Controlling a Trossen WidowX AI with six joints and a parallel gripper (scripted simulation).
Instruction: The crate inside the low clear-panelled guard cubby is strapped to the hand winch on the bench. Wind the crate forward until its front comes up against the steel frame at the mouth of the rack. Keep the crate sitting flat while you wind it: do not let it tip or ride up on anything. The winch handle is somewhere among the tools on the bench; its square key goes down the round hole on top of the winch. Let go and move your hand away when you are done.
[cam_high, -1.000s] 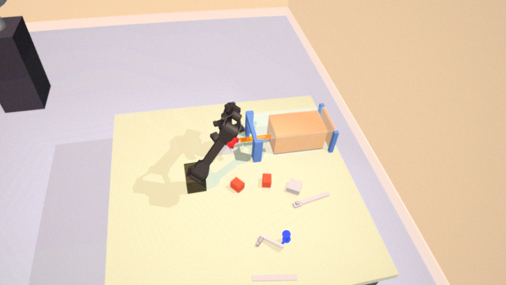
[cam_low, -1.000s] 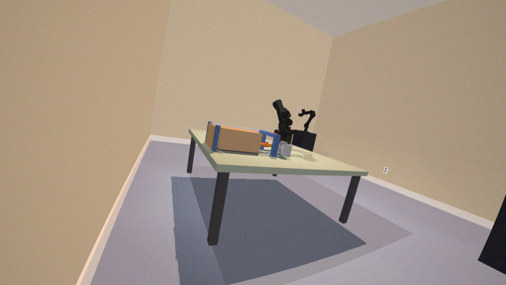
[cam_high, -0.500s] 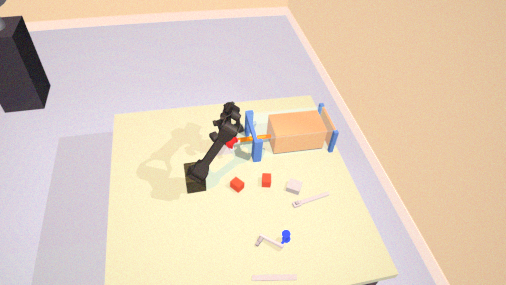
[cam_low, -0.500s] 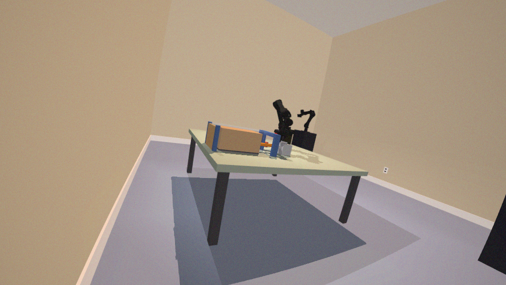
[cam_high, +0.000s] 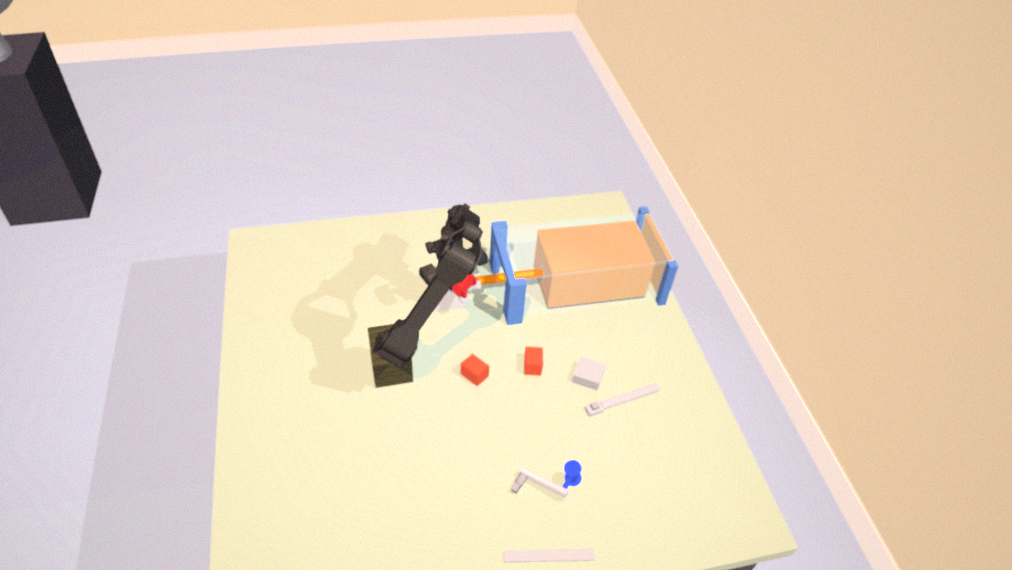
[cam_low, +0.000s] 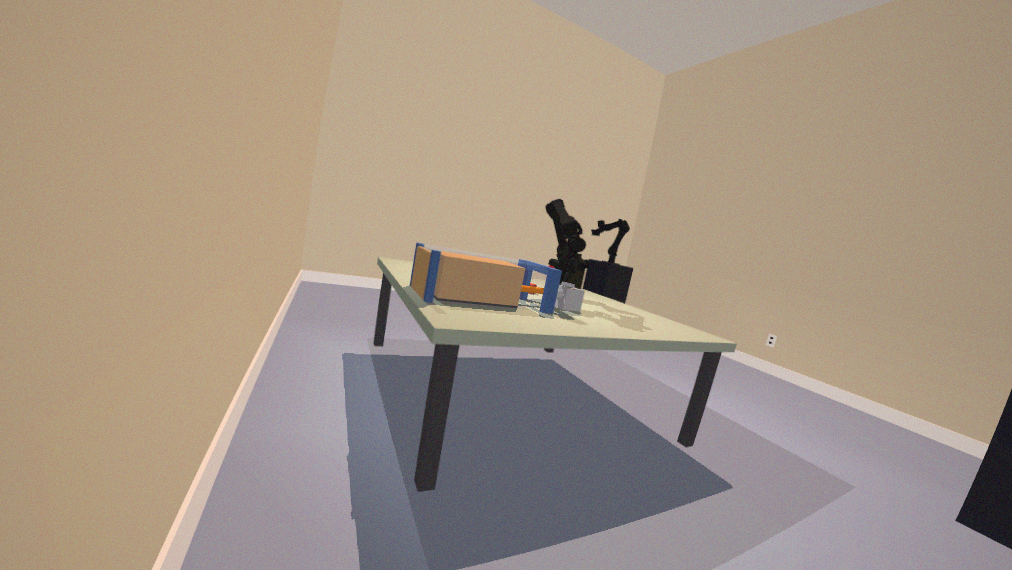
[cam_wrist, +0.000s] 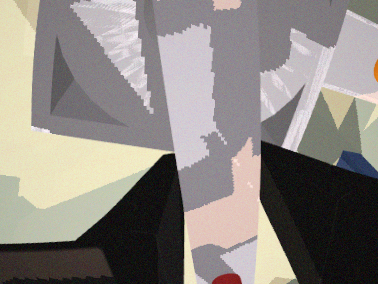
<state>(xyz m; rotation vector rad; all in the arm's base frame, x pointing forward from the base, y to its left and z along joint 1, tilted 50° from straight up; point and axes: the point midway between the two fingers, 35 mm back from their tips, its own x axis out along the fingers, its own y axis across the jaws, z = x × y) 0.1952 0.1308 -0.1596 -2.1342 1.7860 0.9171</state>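
The red-knobbed handle is 20 mm above my gripper tip and 10 mm to the right of it. The rest, counted from my gripper tip: winch: 60 mm below, 40 mm to the left, 30 mm behind; red spool grip: 50 mm to the right, 50 mm above, 20 mm ahead; blue steel frame: 140 mm ahead, 50 mm to the left, 20 mm above.
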